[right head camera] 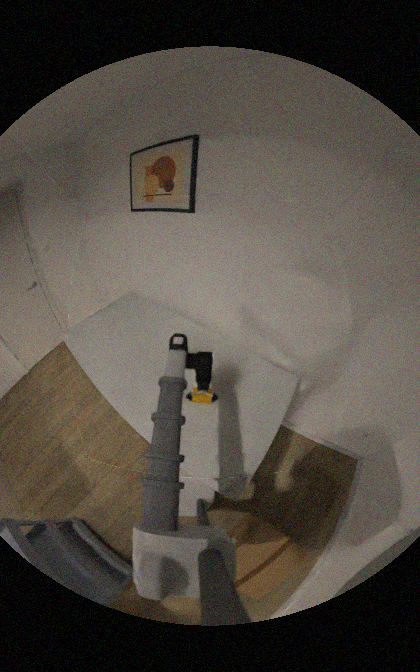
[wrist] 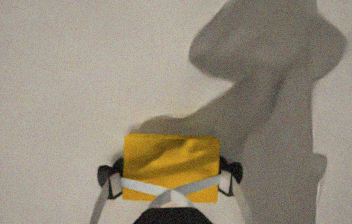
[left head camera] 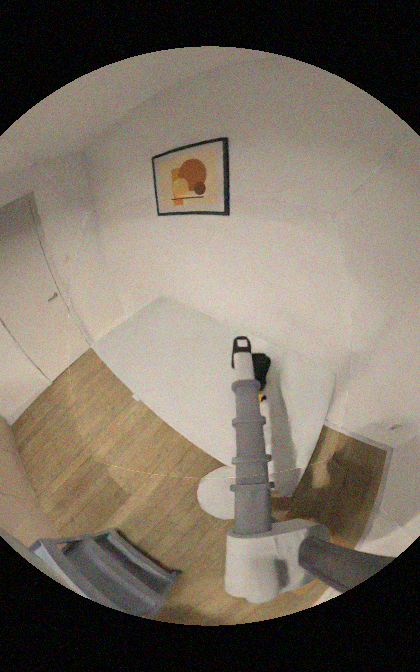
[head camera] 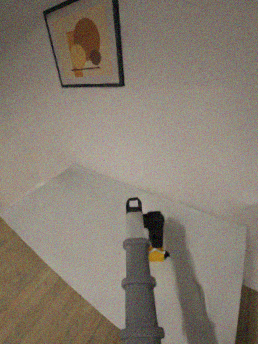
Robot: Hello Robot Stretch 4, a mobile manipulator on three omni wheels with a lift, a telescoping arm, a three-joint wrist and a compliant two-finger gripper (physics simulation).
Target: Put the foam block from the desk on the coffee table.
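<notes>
The foam block is a yellow-orange rectangular block at the white desk. My gripper is shut on the foam block, with a black fingertip pressed against each of its two sides in the wrist view. In the left head view the arm hides most of the block. I cannot tell whether its underside touches the desk. I cannot tell for certain which piece of furniture is the coffee table.
A round white top shows beside the desk's front edge, partly behind the arm. A grey slatted piece of furniture stands at the lower left. Walls with a framed picture rise behind the desk.
</notes>
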